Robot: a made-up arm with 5 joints.
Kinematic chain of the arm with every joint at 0, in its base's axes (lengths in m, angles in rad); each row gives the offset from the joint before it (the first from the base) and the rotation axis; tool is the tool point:
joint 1: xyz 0 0 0.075 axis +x
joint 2: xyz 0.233 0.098 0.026 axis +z
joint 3: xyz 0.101 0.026 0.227 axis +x
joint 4: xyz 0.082 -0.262 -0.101 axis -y
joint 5: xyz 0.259 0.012 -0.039 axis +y
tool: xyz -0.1 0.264 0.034
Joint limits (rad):
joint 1: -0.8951..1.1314
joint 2: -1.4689..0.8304
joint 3: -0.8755..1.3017
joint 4: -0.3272..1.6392
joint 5: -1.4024..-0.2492
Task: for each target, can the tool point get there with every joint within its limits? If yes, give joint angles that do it. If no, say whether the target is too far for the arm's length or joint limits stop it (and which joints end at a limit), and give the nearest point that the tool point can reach.
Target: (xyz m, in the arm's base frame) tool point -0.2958 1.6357 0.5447
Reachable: no: too far | nearest point 0.2308 0.5664 0.2376 | short by 1.231 m
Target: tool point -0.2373 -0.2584 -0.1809
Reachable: no: joint limits stop it (at a limit: joint 2, joint 3, joint 4, joint 5) | nearest point 0.0784 -0.1873 -0.1104 | short by 0.331 m
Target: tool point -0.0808 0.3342 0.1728
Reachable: no: joint limits stop it (at a limit: joint 2, joint 4) | nearest point 0.2512 0.5117 0.2247 | short by 0.380 m
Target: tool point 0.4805 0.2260 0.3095
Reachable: yes | joints -0.3504 0.0796 0.5687 1.4209 -0.3748
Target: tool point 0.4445 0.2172 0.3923
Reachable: yes | joints 0.0809 0.5525 0.5993 1.4500 -0.4749
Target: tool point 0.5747 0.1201 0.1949
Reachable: yes | joints -0.1144 -0.0274 -0.1910 0.1570 -0.3678
